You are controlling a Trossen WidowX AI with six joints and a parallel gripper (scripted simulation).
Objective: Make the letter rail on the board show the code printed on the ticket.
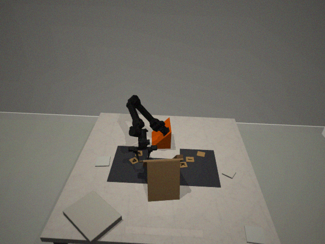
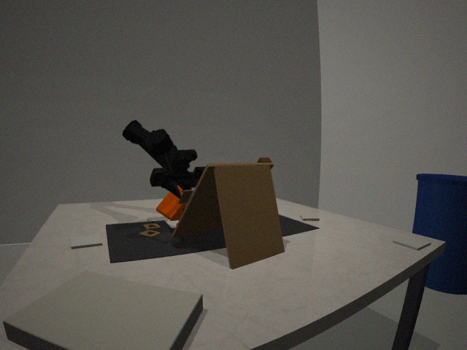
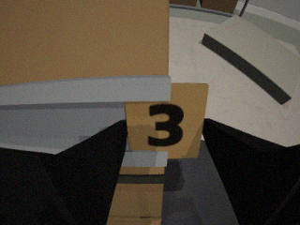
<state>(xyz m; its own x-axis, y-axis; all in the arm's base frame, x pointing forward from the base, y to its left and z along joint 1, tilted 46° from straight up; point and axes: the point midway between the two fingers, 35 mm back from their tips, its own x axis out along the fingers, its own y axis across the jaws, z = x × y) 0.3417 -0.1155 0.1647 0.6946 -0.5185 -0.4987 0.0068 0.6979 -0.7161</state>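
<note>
The white ticket is 60 mm behind my gripper tip, 130 mm to the left of it and 80 mm below it. The rest, counted from my gripper tip: tile marked p (190 mm behind, 60 mm to the right, 160 mm below); dark mat (160 mm behind, 160 mm to the left, 160 mm below); tan tile marked 3 (right at my gripper tip).
</note>
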